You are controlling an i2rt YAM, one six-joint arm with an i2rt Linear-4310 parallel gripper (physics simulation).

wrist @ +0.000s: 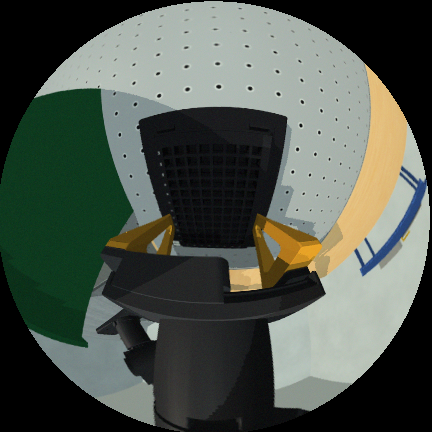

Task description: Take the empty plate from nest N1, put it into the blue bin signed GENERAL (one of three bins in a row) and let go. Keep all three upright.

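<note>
A black plate with a grid of open wells, which look empty, lies level on its base in the wrist view's middle. Its far edge is wide and its near end narrows towards the fingers. My gripper is shut on the plate near that end, fingers wide apart. The orange fingertips stand at its left and right long sides and cover part of its edges. The nest under the plate cannot be made out. The blue bin signed GENERAL cannot be identified in the wrist view.
The pale perforated board spreads around the plate. A large dark green surface fills the left side. A light wooden edge runs down the right. Beyond it is a curved blue frame.
</note>
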